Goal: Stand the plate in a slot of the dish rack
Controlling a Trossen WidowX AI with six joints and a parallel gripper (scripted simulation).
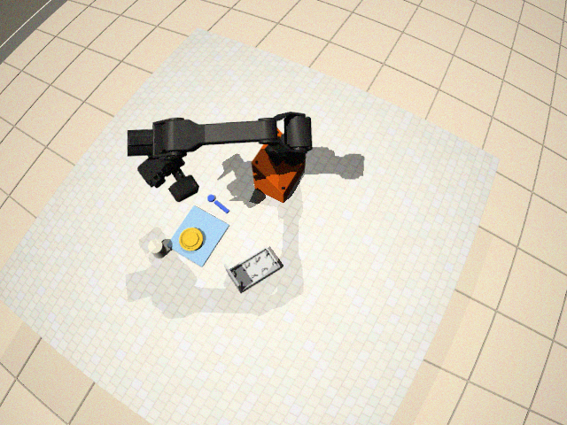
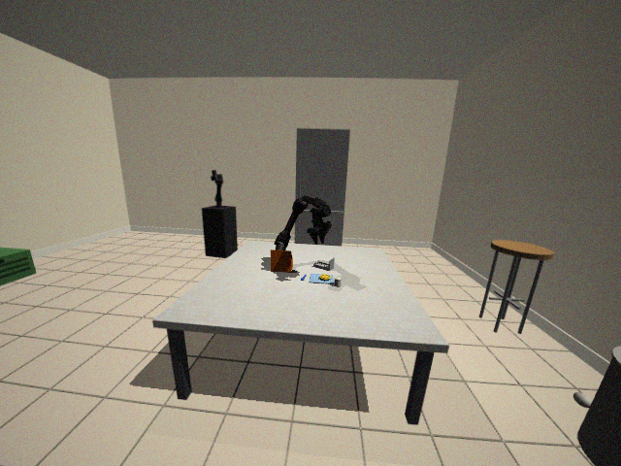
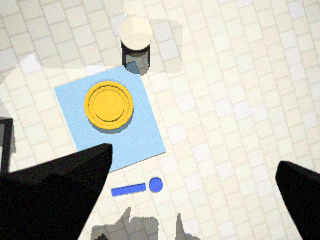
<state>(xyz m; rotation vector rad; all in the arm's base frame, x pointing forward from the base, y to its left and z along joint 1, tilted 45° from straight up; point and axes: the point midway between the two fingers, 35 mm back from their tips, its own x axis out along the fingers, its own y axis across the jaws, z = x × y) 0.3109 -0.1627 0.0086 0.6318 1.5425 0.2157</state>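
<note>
Now: the yellow plate 40 mm ahead of my gripper tip, 60 mm to the left of it and 240 mm below it. Round my gripper tip: blue spoon (100 mm behind, 30 mm to the left, 250 mm below); then cream cup (120 mm ahead, 230 mm below); then light blue mat (10 mm ahead, 60 mm to the left, 250 mm below).
</note>
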